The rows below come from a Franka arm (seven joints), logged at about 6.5 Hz.
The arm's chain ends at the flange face. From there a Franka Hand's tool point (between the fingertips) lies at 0.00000 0.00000 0.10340 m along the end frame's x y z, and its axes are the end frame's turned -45 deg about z.
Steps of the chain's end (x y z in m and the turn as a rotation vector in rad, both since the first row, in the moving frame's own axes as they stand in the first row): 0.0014 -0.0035 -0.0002 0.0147 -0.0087 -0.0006; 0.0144 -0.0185 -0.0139 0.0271 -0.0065 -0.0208; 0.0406 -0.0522 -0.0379 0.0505 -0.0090 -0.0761; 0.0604 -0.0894 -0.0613 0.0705 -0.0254 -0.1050
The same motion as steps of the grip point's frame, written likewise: 0.0039 -0.0032 -0.0002 0.0165 0.0042 -0.0006; 0.0247 -0.0054 -0.0139 0.0238 0.0146 -0.0208; 0.0685 -0.0127 -0.0380 0.0421 0.0293 -0.0761; 0.1088 -0.0277 -0.0616 0.0678 0.0319 -0.1050
